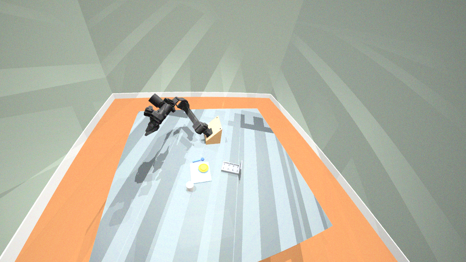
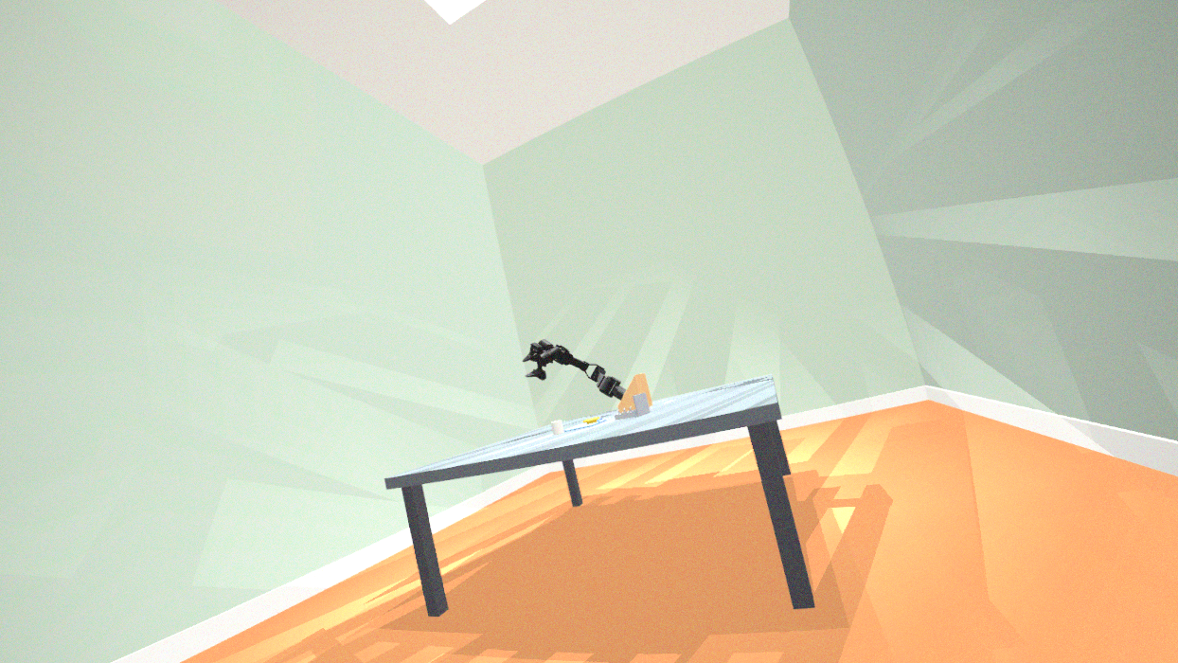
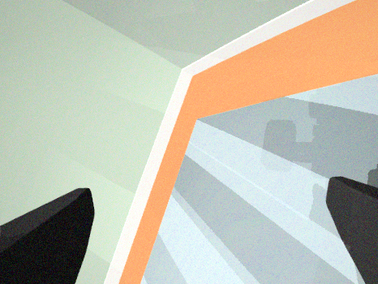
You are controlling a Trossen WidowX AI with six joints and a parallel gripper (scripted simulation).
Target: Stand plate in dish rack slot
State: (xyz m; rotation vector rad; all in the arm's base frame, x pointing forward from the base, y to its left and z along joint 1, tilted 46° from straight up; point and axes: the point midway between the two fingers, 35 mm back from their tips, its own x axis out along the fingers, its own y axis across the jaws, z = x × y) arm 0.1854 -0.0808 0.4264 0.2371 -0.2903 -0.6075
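My gripper tip is now 30 cm to the right of the yellow plate, 29 cm above it and 7 cm short of it. The rest, counted from my gripper tip: white cup: 28 cm below, 20 cm to the left, 19 cm ahead; then light blue mat: 30 cm below, 27 cm to the left, 9 cm ahead; then grey dish rack: 49 cm to the left, 28 cm below, 10 cm ahead.
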